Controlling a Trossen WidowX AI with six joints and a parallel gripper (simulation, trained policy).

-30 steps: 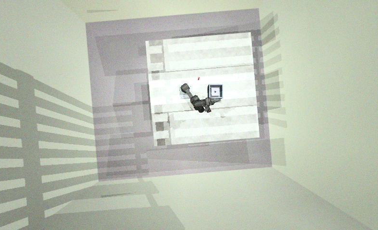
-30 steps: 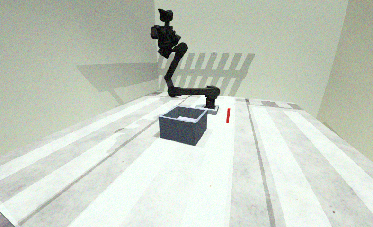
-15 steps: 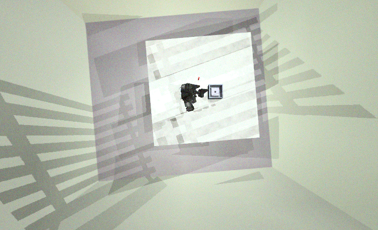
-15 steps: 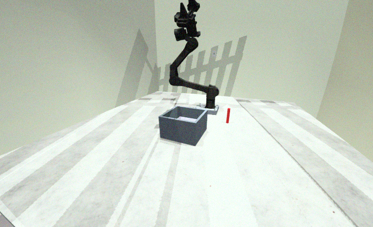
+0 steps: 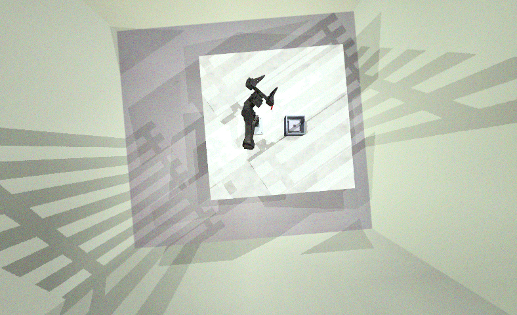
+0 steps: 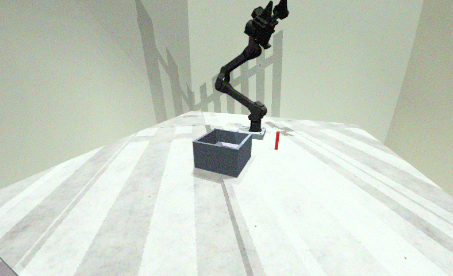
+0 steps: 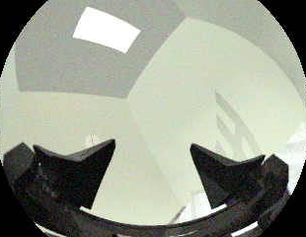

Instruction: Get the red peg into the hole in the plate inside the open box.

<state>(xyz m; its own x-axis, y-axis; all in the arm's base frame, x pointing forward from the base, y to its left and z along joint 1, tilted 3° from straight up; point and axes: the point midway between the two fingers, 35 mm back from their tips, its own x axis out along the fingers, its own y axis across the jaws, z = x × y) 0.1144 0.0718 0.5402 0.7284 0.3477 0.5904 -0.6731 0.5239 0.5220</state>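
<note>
The red peg is 55 cm below my gripper tip, 5 cm ahead of it and 4 cm to the left of it. The rest, counted from my gripper tip: dark grey box 57 cm below, 23 cm ahead, 14 cm to the right; then pale plate 55 cm below, 23 cm ahead, 14 cm to the right.
</note>
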